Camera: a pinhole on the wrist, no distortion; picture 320 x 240 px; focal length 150.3 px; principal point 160.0 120.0 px. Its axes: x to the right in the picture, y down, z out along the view. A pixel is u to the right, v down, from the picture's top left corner.
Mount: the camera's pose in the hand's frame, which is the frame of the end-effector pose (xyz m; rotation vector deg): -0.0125 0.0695 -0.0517 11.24 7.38 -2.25
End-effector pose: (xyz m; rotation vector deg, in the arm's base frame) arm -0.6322 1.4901 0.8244 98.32 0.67 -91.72
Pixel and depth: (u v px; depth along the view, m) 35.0 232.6 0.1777
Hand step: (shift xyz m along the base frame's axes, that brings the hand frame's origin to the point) -0.0842 -0.1434 0.2131
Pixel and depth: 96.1 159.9 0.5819
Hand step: -0.4683 -0.2978 0.2619
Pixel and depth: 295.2 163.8 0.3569
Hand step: -0.1109 -0.3798 -0.2298
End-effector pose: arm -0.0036 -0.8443 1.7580 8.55 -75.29 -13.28
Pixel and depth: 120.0 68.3 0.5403
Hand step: -0.4836 -0.1733 -0.0292
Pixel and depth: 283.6 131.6 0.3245
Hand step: -0.1551 -0.0464 0.3391
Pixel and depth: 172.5 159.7 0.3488
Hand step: -0.2691 0.0780 0.1569
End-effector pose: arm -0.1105 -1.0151 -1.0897 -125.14 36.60 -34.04
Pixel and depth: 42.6 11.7 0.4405
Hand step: 0.0526 0.5726 -0.0323
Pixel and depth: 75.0 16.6 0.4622
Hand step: 0.1251 0.5306 -0.0154
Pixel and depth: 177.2 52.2 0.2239
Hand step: 0.1306 0.0991 -0.0204
